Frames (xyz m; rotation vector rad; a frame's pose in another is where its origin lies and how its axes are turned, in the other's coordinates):
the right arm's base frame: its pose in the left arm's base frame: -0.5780 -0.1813 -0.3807 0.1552 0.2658 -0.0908
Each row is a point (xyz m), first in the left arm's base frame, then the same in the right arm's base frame.
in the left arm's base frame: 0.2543 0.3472 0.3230
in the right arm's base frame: 0.5746 0.7103 0.7953
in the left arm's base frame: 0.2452 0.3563 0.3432
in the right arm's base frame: 0.5598 0.7211 0.8108
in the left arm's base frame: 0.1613 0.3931 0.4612
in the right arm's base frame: 0.4450 0.7647 0.8959
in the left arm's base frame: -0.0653 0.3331 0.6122
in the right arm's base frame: 0.1909 0.7020 0.9920
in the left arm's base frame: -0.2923 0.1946 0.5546
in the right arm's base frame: -0.0022 0.5327 0.9022
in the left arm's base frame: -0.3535 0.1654 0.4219
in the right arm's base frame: -0.0234 0.4786 0.7650
